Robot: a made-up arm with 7 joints. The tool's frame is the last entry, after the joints. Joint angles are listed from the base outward.
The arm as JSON. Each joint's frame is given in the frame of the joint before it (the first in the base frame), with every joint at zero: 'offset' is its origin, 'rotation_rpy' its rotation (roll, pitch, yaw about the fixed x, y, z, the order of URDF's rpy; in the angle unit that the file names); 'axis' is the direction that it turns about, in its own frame. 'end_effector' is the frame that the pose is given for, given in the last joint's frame.
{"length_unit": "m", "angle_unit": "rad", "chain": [
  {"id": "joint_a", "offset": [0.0, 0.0, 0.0], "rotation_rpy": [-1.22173, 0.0, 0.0], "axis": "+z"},
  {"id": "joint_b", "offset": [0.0, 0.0, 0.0], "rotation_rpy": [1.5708, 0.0, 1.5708], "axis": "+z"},
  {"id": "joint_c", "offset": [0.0, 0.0, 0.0], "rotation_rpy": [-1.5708, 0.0, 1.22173], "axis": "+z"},
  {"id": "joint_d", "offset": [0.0, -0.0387, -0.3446], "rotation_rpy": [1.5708, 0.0, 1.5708], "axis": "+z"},
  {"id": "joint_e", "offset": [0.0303, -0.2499, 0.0], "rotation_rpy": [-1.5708, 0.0, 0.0], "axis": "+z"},
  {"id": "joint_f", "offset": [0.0, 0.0, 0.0], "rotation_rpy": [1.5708, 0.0, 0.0], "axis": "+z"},
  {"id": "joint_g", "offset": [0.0, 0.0, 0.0], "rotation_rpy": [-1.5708, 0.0, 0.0], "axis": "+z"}
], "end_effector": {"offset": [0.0, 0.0, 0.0], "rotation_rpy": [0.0, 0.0, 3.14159]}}
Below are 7 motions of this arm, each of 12 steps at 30 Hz.
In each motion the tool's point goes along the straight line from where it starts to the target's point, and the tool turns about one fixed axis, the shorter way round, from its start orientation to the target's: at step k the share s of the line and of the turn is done. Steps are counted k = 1, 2, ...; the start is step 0. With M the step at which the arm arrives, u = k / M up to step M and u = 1 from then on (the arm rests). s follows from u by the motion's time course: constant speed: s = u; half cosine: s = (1 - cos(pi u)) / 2; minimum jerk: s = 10 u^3 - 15 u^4 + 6 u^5.
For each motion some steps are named. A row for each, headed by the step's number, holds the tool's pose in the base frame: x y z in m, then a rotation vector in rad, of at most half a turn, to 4 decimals.
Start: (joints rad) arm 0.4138 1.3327 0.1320 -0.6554 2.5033 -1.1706 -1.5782
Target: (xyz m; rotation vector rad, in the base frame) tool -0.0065 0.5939 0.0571 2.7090 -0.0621 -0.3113
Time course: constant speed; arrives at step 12
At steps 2, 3, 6, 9, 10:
2: 0.0272 0.5697 -0.1158 2.2355 -0.4432 0.6605
3: 0.0238 0.5721 -0.0985 2.2975 -0.4101 0.5726
6: 0.0137 0.5794 -0.0466 2.4655 -0.3040 0.2958
9: 0.0036 0.5866 0.0052 2.6038 -0.1879 0.0008
10: 0.0002 0.5891 0.0225 2.6427 -0.1470 -0.1014

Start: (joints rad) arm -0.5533 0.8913 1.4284 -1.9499 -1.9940 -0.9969 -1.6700
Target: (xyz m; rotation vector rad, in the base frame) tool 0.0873 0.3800 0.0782 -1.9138 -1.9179 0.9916
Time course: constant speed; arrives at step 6
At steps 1, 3, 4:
1: 0.0850 0.3812 0.0750 -1.8941 -1.9065 0.9980
3: 0.0859 0.3807 0.0763 -1.9020 -1.9111 0.9954
4: 0.0864 0.3805 0.0769 -1.9059 -1.9134 0.9942

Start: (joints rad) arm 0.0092 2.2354 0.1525 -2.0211 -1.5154 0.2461 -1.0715
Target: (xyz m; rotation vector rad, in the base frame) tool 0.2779 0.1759 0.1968 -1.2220 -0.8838 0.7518
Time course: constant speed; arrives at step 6
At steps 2, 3, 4, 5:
2: 0.2758 0.1800 0.1943 -1.3499 -0.8615 0.7097
3: 0.2763 0.1790 0.1949 -1.3181 -0.8673 0.7205
4: 0.2769 0.1779 0.1955 -1.2861 -0.8730 0.7311
5: 0.2774 0.1769 0.1962 -1.2541 -0.8785 0.7415

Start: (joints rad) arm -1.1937 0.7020 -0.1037 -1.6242 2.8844 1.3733 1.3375
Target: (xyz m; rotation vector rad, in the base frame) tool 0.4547 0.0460 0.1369 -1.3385 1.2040 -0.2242
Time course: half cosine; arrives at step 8
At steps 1, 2, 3, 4, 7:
1: 0.4321 0.0434 0.1630 -1.4708 0.9831 -0.3158
2: 0.4346 0.0437 0.1601 -1.4567 1.0085 -0.3057
3: 0.4385 0.0441 0.1557 -1.4352 1.0463 -0.2904
4: 0.4430 0.0447 0.1505 -1.4092 1.0905 -0.2722
7: 0.4538 0.0459 0.1379 -1.3440 1.1955 -0.2279

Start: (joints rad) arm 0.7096 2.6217 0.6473 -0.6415 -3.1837 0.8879 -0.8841
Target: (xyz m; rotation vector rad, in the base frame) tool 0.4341 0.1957 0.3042 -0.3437 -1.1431 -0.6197
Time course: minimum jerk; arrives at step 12
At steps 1, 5, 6, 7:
1: 0.3855 0.2589 0.3578 -0.0425 -1.2934 -0.4155
5: 0.4022 0.2372 0.3394 -0.1465 -1.2450 -0.4871
6: 0.4097 0.2275 0.3311 -0.1930 -1.2222 -0.5187
7: 0.4172 0.2177 0.3229 -0.2394 -1.1987 -0.5500

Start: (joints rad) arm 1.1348 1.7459 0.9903 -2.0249 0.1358 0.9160 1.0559
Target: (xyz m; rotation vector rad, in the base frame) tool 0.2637 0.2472 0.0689 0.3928 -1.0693 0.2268
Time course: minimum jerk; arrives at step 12
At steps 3, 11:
3: 0.2329 0.2954 0.0477 0.8971 -1.1558 -0.0172
11: 0.2635 0.2475 0.0688 0.3957 -1.0699 0.2255

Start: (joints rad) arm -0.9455 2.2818 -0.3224 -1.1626 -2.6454 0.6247 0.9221
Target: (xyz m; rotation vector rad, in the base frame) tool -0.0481 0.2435 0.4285 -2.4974 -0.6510 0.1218
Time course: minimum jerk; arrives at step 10
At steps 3, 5, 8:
3: 0.0493 0.3375 0.4012 -2.3291 -0.7435 0.6270
5: 0.0101 0.2997 0.4122 -2.4066 -0.7096 0.4270
8: -0.0414 0.2500 0.4266 -2.4884 -0.6583 0.1576

